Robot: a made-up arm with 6 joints.
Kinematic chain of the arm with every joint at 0, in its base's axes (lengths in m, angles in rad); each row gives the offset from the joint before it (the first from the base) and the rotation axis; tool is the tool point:
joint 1: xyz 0 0 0.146 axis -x
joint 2: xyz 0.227 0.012 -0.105 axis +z
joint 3: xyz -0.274 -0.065 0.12 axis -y
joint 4: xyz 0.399 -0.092 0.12 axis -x
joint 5: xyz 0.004 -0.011 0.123 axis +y
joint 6: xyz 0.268 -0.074 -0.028 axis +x
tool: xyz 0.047 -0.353 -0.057
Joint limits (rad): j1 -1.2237..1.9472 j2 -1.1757..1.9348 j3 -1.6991..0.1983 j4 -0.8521..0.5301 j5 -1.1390..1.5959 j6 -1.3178..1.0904
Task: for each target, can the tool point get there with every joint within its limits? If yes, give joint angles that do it. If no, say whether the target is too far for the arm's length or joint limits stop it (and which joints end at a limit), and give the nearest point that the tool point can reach.
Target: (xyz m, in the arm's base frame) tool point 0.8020 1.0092 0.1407
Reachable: no: joint limits stop it (at a limit: joint 1, joint 2, joint 5) | nearest point 0.7158 0.8260 0.1019 | short by 0.206 m
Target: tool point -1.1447 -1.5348 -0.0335
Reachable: no: too far | nearest point -0.4446 -0.7781 0.0550 | short by 1.035 m
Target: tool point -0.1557 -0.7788 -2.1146
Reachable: no: too far | nearest point 0.0634 -0.3292 -0.8096 | short by 1.398 m
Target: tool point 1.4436 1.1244 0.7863
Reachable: no: too far | nearest point 0.8265 0.5741 0.4730 | short by 0.884 m
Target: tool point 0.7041 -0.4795 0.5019
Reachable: yes | joints 0.1252 -0.1186 -0.1506 0.2689 0.3478 -0.7743
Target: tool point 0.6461 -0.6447 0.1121
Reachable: yes | joints 1.5903 1.4004 -0.8526 -0.5205 -0.1105 0.5743
